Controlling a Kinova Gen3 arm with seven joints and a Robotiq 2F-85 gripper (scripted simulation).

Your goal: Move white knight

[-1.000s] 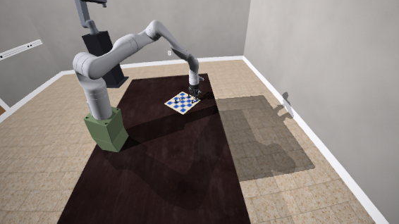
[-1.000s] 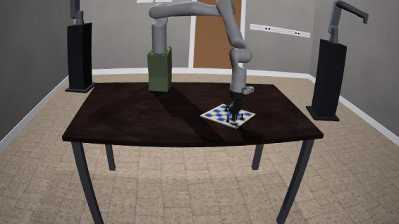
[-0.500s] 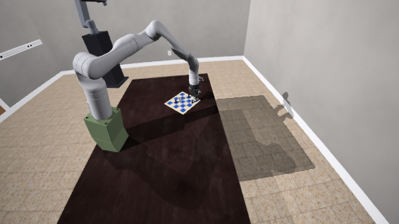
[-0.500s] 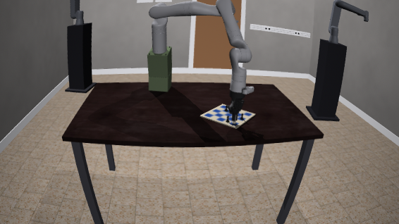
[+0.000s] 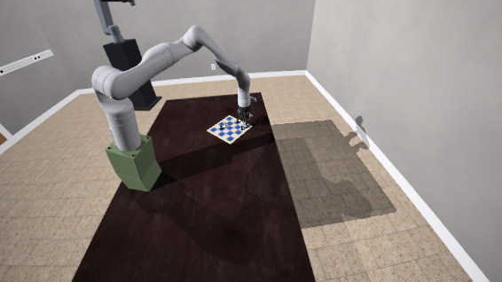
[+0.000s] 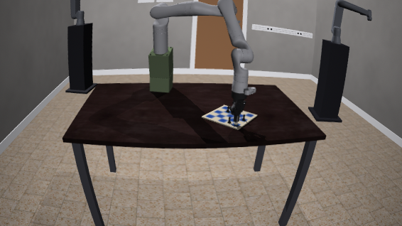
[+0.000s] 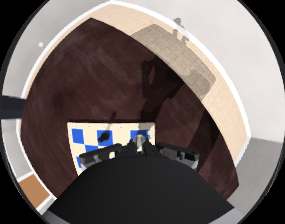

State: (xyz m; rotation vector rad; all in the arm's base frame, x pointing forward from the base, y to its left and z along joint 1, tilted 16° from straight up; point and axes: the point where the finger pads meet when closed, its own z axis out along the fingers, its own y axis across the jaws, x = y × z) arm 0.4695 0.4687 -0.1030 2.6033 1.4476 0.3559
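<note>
My gripper is now 20 mm above the white knight. Round my hand: chessboard: 100 mm behind, 40 mm below, 20 mm to the right.
</note>
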